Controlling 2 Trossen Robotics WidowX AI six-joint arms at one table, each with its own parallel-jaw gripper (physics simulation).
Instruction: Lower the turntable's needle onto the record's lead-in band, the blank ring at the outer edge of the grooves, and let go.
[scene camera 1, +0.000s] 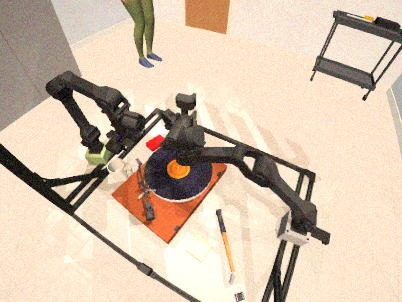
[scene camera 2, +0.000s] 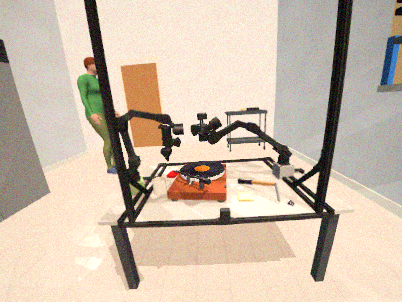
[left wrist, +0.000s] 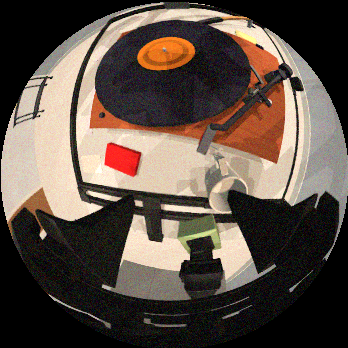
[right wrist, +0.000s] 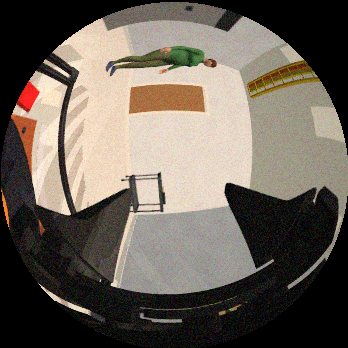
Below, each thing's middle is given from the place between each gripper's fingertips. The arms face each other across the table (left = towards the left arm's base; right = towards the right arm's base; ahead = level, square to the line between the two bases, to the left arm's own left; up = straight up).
Labels:
My left gripper is now 130 mm past the tonearm (left wrist: 207, 136), 120 mm to the left of it and 80 mm above it.
I see my right gripper 280 mm past the tonearm, 250 mm above it and 110 mm to the right of it.

